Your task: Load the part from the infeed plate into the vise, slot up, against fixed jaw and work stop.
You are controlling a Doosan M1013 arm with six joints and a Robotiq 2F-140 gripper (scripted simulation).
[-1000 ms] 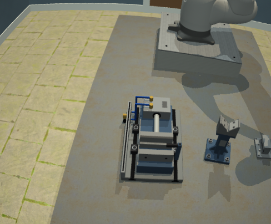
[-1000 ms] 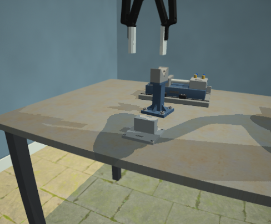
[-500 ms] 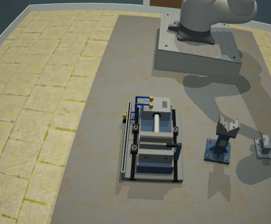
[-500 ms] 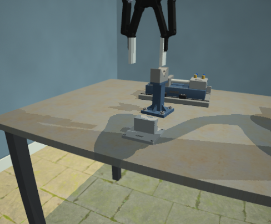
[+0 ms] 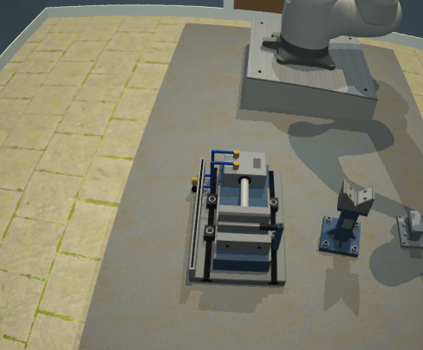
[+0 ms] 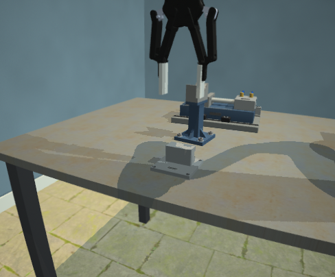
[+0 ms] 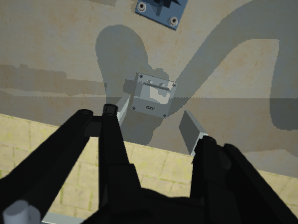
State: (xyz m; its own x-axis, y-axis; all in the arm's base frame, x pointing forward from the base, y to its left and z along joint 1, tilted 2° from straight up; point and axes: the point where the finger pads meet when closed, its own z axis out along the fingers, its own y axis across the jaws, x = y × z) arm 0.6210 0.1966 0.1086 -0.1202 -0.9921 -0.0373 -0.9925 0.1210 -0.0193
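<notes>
Right now my hand is 16 cm above the part. Also, from my hand: work stop 4 cm ahead, 36 cm to the right, 10 cm below; then infeed plate 1 cm to the left, 18 cm below; then blue pedestal 1 cm ahead, 19 cm to the right, 13 cm below.
</notes>
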